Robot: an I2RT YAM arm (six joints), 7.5 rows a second.
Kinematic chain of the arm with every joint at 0, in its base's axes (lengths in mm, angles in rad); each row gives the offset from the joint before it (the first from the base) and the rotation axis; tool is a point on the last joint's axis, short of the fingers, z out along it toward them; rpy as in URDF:
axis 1: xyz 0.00 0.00 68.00 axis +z
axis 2: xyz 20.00 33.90 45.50 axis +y
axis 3: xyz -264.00 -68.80 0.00 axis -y
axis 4: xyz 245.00 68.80 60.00 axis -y
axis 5: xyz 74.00 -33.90 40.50 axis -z
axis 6: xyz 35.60 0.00 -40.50 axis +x
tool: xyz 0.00 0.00 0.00 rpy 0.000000 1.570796 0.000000
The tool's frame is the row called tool.
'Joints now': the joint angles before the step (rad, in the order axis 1, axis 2, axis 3, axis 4, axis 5, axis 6). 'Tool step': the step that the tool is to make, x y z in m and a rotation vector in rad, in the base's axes. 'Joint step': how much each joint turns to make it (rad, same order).
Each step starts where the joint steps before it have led.
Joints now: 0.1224 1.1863 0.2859 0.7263 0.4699 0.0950
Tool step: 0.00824 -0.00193 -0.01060 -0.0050 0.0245 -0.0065
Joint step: -0.0135 0.0885 0.0056 0.0597 -0.0064 -0.0038
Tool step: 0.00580 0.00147 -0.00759 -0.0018 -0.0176 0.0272
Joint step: 0.0000 0.0789 -0.0054 0.1058 -0.0261 -0.0096
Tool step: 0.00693 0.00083 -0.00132 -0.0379 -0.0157 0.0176
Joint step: -0.0013 0.0564 0.0124 0.0747 -0.0124 -0.0461
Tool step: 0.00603 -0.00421 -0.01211 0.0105 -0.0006 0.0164
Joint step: -0.0247 0.0947 -0.0023 0.0968 -0.0422 0.0047
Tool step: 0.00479 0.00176 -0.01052 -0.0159 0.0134 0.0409
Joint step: 0.0004 0.0788 0.0026 0.0694 -0.0379 -0.0220
